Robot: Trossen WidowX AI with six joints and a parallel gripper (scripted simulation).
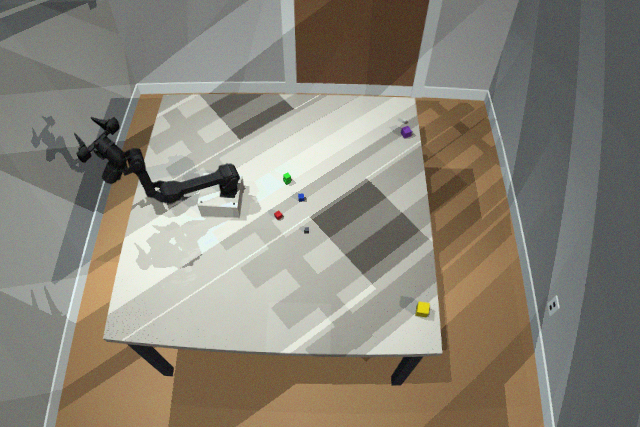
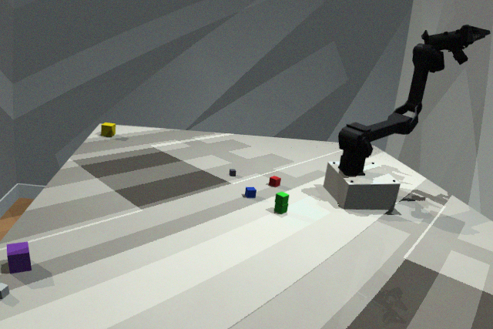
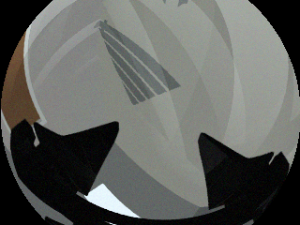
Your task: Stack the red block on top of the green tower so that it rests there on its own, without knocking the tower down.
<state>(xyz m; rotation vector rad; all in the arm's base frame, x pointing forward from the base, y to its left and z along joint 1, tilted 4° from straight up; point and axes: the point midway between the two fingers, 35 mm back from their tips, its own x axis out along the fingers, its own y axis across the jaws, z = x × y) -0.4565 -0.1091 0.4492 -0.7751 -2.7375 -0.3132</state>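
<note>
The red block is 67 cm ahead of my gripper tip, 56 cm below it and 1 cm to the left of it. From my gripper tip the other things lie so: small dark cube 79 cm ahead, 56 cm below, 6 cm to the right; yellow block 125 cm ahead, 55 cm below, 40 cm to the right; blue block 76 cm ahead, 56 cm below, 10 cm to the left.
</note>
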